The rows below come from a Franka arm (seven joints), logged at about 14 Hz.
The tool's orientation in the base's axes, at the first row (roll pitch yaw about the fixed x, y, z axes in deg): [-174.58 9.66 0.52]
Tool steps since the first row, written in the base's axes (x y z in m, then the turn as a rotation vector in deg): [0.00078 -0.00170 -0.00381 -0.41 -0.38 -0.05]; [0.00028 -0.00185 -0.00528 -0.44 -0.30 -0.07]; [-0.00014 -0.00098 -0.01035 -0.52 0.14 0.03]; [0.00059 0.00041 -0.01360 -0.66 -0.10 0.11]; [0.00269 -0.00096 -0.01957 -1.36 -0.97 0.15]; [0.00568 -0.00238 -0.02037 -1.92 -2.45 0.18]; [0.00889 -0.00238 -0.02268 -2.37 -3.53 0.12]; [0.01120 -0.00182 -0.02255 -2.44 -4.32 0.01]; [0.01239 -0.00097 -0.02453 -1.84 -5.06 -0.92]
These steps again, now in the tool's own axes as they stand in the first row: [0.00139 0.00204 0.00345 -0.40 0.39 0.08]; [0.00115 0.00233 0.00496 -0.42 0.31 0.11]; [0.00159 0.00194 0.01009 -0.52 -0.14 0.07]; [0.00287 0.00085 0.01329 -0.67 0.09 -0.01]; [0.00593 0.00276 0.01867 -1.37 0.96 -0.01]; [0.00900 0.00423 0.01882 -1.94 2.44 -0.08]; [0.01255 0.00442 0.02054 -2.39 3.52 -0.05]; [0.01481 0.00384 0.02008 -2.45 4.32 0.00]; [0.01632 0.00317 0.02190 -1.70 5.14 0.74]
